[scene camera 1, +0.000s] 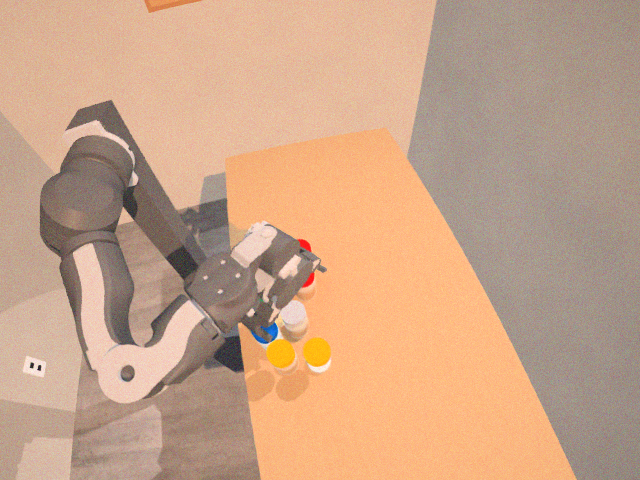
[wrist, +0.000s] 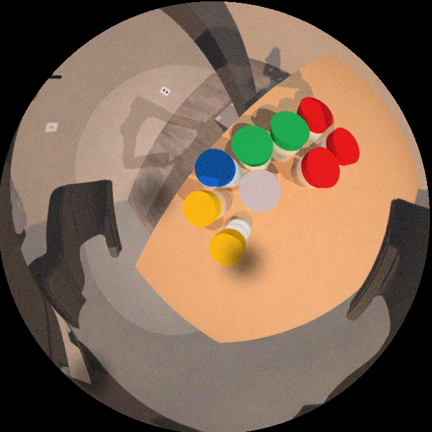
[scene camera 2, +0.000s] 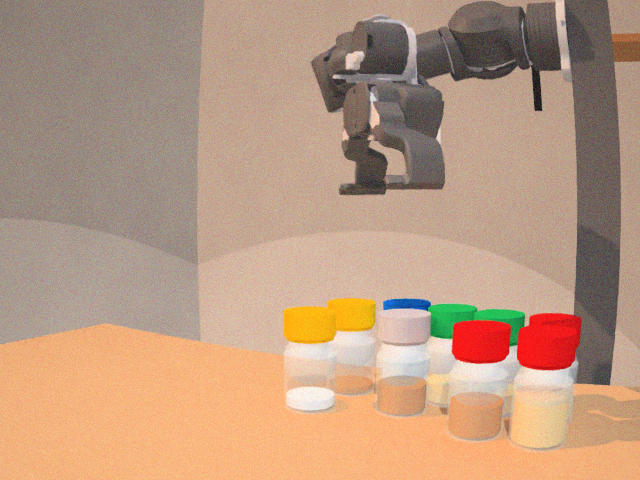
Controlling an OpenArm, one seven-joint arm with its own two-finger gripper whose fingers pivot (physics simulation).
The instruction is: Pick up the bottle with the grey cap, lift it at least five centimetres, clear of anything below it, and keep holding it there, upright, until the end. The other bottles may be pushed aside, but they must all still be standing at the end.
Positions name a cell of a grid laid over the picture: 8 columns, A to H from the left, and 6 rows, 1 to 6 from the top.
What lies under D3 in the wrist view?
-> A blue-capped bottle.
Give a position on a red-capped bottle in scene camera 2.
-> At F5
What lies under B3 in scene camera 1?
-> A robot post.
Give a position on a green-capped bottle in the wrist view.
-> F2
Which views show my gripper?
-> Scene camera 1, the wrist view and scene camera 2: all of them.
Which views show the yellow-capped bottle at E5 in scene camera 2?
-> Scene camera 1, the wrist view and scene camera 2: all of them.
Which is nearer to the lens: the yellow-capped bottle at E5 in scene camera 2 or the green-capped bottle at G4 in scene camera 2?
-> The green-capped bottle.
